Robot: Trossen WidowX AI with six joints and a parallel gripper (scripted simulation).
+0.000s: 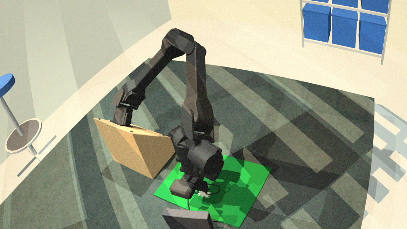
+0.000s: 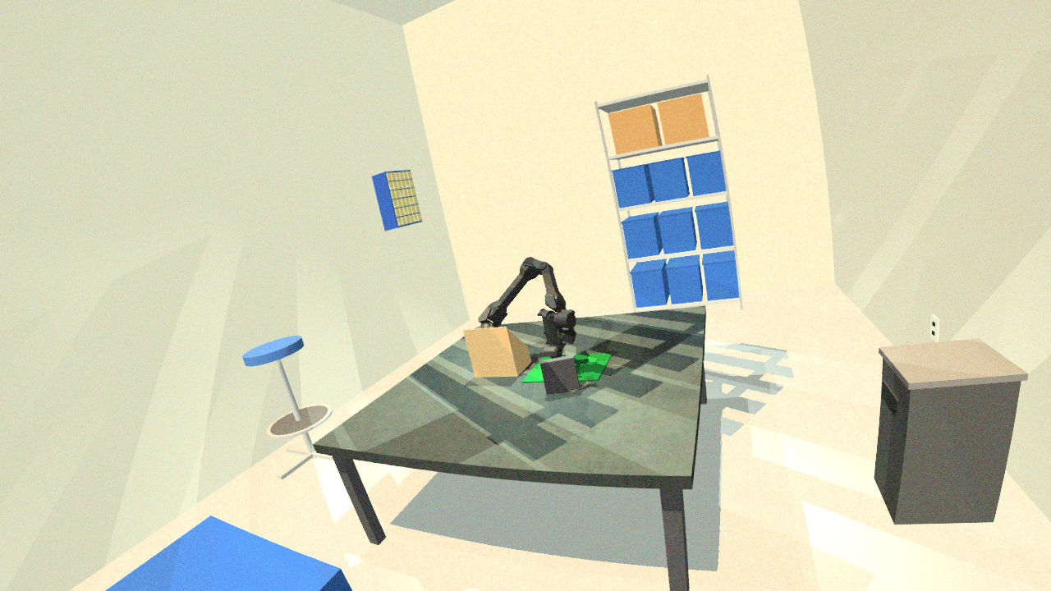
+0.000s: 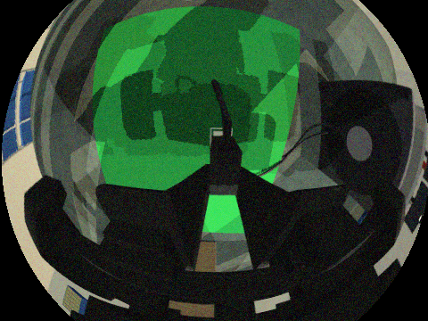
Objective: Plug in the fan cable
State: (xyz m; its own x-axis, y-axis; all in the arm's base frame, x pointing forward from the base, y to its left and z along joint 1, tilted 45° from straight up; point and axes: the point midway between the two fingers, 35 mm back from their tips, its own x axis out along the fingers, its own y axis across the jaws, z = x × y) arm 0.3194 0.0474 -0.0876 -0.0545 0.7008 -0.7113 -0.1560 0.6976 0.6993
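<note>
Right now my gripper tip is 40 mm above the white four-pin header and 10 mm short of it. The rest, counted from my gripper tip: dark fan: 120 mm to the right, 60 mm ahead, 20 mm above; green board: 50 mm to the left, 50 mm below, 10 mm ahead; fan plug: 10 mm ahead, 10 mm above.
</note>
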